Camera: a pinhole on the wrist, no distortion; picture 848 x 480 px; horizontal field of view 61.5 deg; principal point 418.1 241.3 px. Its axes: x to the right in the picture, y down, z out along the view. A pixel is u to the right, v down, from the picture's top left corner.
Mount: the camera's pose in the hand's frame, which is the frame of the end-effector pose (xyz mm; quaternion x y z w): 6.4 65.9 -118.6 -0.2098 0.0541 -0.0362 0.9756
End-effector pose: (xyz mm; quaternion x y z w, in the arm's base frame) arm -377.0 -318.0 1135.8 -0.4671 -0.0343 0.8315 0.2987
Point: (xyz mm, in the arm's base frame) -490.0 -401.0 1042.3
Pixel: 601 345
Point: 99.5 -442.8 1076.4
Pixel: behind the camera
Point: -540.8 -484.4 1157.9
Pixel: 191 329
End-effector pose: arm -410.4 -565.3 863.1 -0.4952 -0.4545 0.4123 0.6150
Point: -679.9 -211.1 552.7
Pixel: 613 396
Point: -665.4 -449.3 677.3
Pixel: 357 212
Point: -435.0 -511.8 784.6
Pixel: 474 47
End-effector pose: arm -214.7 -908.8 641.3 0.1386 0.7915 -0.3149 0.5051
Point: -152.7 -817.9 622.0
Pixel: 169 197
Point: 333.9 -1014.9 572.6
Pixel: 114 122
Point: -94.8 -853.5 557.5
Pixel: 363 189
